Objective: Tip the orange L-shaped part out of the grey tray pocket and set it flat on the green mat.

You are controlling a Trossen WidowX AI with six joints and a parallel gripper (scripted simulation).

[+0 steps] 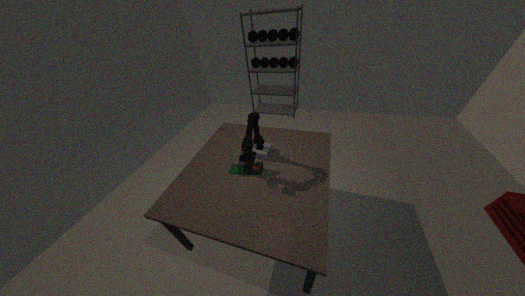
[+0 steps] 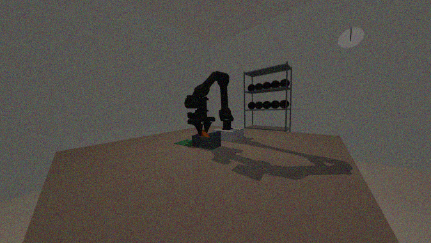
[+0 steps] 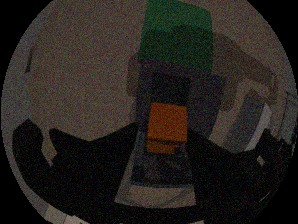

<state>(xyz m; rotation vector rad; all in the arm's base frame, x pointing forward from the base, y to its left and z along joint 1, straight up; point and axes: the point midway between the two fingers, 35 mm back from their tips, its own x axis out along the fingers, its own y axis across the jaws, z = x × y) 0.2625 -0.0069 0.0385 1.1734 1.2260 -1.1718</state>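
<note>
Now: gripper tip 150 mm to the left of the green mat, 80 mm above it and 10 mm past it. Also, from my gripper tip: orange part: 30 mm to the left, 30 mm below, 20 mm behind.
</note>
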